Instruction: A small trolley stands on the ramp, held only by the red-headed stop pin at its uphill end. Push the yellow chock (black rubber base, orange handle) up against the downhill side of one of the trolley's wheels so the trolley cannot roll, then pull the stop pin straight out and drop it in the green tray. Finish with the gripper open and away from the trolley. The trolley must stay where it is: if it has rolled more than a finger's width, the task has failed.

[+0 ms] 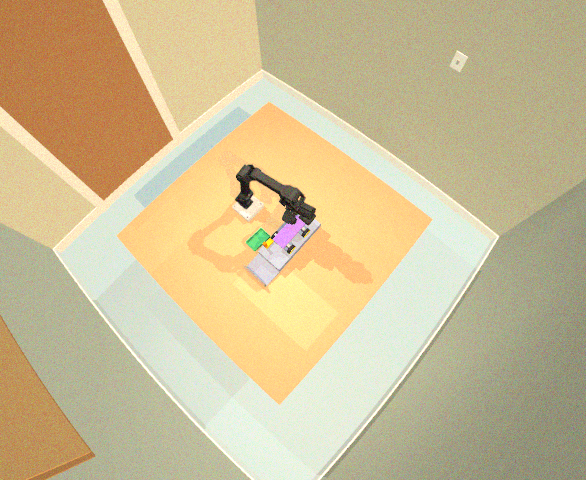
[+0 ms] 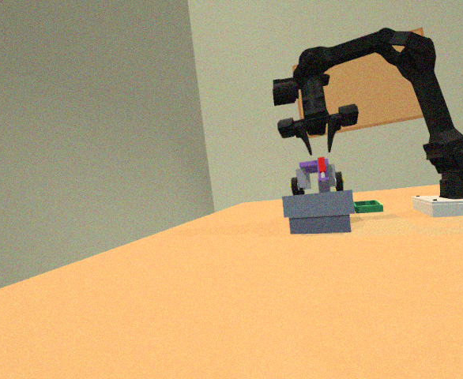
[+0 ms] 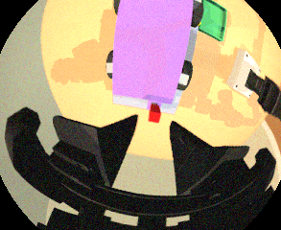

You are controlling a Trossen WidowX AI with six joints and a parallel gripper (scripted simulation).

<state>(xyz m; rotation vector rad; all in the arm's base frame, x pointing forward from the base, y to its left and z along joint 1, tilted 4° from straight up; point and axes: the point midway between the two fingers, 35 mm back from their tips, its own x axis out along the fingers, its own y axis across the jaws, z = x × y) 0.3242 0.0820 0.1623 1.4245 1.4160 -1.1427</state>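
Now: gripper tip 2 cm to the right of the red-headed stop pin and 5 cm above it. The rest, counted from my gripper tip: yellow chock: 5 cm behind, 20 cm to the right, 10 cm below; grey ramp: 1 cm ahead, 10 cm to the right, 13 cm below; trolley: 1 cm ahead, 10 cm to the right, 7 cm below.
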